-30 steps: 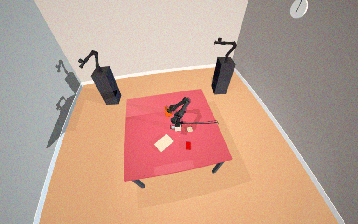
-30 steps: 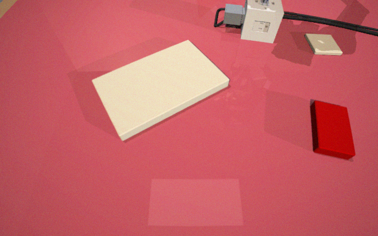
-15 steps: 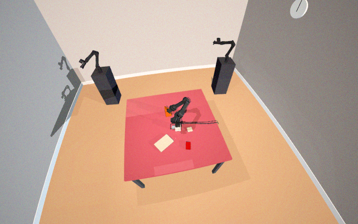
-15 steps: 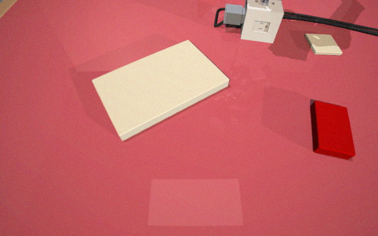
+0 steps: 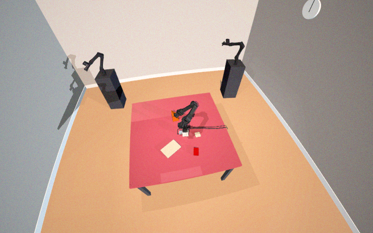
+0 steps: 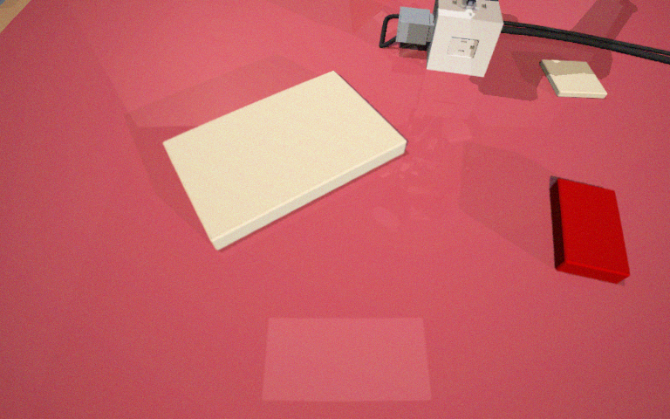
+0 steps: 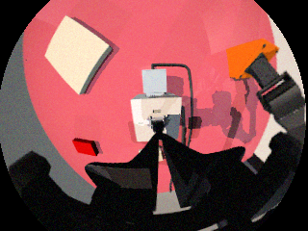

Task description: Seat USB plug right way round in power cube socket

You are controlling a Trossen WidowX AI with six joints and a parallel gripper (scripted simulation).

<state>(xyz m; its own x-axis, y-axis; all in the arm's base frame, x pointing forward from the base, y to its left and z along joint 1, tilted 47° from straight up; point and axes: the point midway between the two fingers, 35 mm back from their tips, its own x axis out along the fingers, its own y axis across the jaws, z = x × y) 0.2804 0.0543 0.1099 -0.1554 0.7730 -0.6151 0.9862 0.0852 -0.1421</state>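
The dark USB plug lies 2 cm below my gripper tip. Round my gripper tip: red block: 27 cm ahead, 11 cm to the left, 10 cm below; cream tile: 16 cm to the left, 11 cm below, 2 cm ahead; cream slab: 20 cm to the right, 20 cm ahead, 10 cm below.
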